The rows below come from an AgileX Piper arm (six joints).
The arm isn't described. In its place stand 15 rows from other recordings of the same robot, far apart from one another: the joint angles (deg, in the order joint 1, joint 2, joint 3, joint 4, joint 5, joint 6), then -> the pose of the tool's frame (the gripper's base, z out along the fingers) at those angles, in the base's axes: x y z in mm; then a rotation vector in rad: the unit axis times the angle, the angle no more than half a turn.
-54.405 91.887 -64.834 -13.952 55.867 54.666 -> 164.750 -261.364 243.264 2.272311 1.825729 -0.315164
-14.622 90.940 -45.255 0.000 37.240 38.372 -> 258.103 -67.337 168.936 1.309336 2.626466 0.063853
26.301 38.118 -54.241 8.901 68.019 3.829 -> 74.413 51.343 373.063 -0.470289 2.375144 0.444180
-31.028 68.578 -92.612 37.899 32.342 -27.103 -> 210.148 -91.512 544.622 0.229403 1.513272 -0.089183
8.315 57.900 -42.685 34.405 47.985 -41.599 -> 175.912 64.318 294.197 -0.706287 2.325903 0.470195
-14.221 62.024 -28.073 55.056 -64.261 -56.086 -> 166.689 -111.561 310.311 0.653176 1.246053 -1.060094
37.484 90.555 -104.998 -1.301 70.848 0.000 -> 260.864 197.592 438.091 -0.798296 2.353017 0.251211
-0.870 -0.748 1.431 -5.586 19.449 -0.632 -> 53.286 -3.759 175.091 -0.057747 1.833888 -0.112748
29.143 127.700 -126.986 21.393 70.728 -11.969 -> 410.599 264.815 285.959 -0.894852 2.582093 0.601804
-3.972 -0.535 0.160 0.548 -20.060 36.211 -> 46.889 -3.555 243.415 0.399524 1.068711 0.507375
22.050 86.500 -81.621 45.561 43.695 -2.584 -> 296.329 168.453 385.851 -0.086044 2.285894 1.096041
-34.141 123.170 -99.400 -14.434 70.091 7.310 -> 347.226 -261.221 189.947 -0.969621 -2.927775 0.365239
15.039 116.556 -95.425 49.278 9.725 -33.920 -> 471.307 138.693 275.221 -0.086948 1.988051 0.467013
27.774 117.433 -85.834 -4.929 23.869 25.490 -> 405.300 209.880 193.158 -0.131340 2.474823 0.329079
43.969 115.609 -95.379 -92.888 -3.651 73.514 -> 350.189 345.848 292.151 -1.011679 1.554101 0.358280
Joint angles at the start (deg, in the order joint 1, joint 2, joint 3, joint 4, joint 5, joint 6):
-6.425 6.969 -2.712 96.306 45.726 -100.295
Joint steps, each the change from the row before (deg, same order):
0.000 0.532 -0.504 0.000 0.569 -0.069
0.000 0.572 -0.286 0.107 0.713 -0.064
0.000 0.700 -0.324 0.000 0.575 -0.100
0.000 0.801 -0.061 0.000 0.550 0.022
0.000 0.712 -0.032 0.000 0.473 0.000
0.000 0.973 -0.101 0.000 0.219 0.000
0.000 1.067 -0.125 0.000 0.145 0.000
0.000 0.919 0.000 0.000 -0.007 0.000
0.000 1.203 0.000 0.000 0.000 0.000
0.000 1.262 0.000 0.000 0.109 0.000
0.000 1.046 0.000 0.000 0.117 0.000
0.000 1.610 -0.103 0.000 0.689 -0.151
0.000 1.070 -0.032 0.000 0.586 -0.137
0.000 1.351 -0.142 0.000 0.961 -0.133
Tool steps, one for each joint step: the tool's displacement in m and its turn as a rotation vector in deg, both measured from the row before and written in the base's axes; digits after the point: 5 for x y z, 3 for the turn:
0.00012 0.00061 0.00246 -0.064 -0.077 0.559
0.00018 0.00074 0.00138 0.074 0.153 0.704
0.00057 0.00056 0.00136 -0.043 0.245 0.563
0.00093 0.00048 -0.00015 0.095 0.688 0.548
0.00085 0.00040 -0.00026 0.079 0.622 0.470
0.00160 0.00005 -0.00012 0.102 0.841 0.218
0.00186 -0.00006 -0.00010 0.110 0.919 0.144
0.00176 -0.00021 -0.00072 0.102 0.914 -0.007
0.00228 -0.00026 -0.00099 0.135 1.195 0.000
0.00225 -0.00014 -0.00106 0.151 1.241 0.108
0.00182 -0.00008 -0.00090 0.130 1.025 0.115
0.00227 0.00045 -0.00074 0.148 1.308 0.679
0.00135 0.00044 -0.00067 0.106 0.862 0.577
0.00150 0.00079 -0.00024 0.205 0.982 0.943

